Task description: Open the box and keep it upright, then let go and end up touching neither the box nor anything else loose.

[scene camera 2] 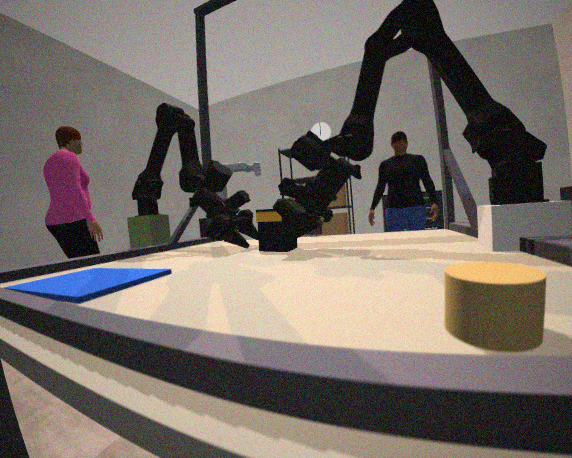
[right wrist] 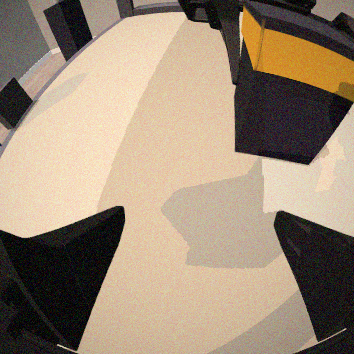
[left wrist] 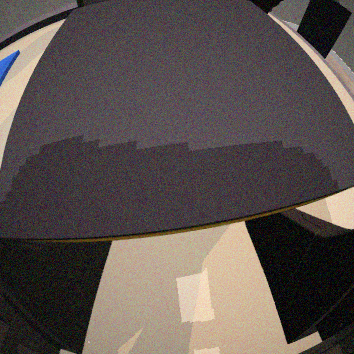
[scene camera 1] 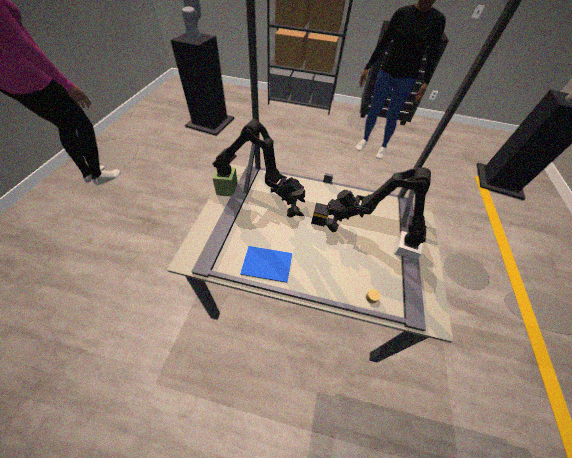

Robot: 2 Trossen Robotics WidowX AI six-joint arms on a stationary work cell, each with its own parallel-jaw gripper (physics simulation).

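Places are measured from the left arm's base along level axes (x left, y back, z up), in centimetres.
Where they show: left gripper, fingertip midpoint: (scene camera 2: 285, 240) (scene camera 1: 322, 218); right gripper, fingertip midpoint: (scene camera 2: 255, 243) (right wrist: 203, 217) (scene camera 1: 304, 208); left arm's base, link origin: (scene camera 2: 517, 203) (scene camera 1: 411, 242); right arm's base, link origin: (scene camera 1: 224, 172).
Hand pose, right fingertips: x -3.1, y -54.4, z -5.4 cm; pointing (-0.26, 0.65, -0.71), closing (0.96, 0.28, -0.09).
Observation:
Things, the pixels of their top centre, and the offset from my right fingertips.
- lid, top centre: (left wrist: 183, 24) (right wrist: 305, 16) (scene camera 2: 276, 208) (scene camera 1: 322, 208) dy +9.8, dx +3.5, dz +8.4 cm
- flat blue mat, top centre: (scene camera 2: 88, 278) (scene camera 1: 267, 263) dy -4.4, dx +37.6, dz -0.5 cm
- yellow cylinder, top centre: (scene camera 2: 491, 271) (scene camera 1: 374, 294) dy +43.2, dx +34.6, dz +2.2 cm
A dark box with an orange band (scene camera 1: 320, 215) (scene camera 2: 276, 240) (right wrist: 285, 115) stands upright on the table, its dark lid lying flat on top. The lid (left wrist: 175, 100) fills much of the left wrist view. My left gripper (scene camera 1: 330, 216) (left wrist: 180, 198) is shut on the box, from the right side of the box in scene camera 1. My right gripper (scene camera 1: 295, 211) (scene camera 2: 251, 240) (right wrist: 203, 217) is open and empty, low over the table to the left of the box in the scene views, apart from it. The far finger of my left gripper is mostly hidden behind the box in the right wrist view.
A flat blue mat (scene camera 1: 266, 264) (scene camera 2: 90, 284) (left wrist: 6, 67) lies at the front left of the table. A yellow cylinder (scene camera 1: 373, 296) (scene camera 2: 495, 310) stands at the front right. Dark rails (scene camera 1: 310, 295) edge the table. Two people stand beyond the table.

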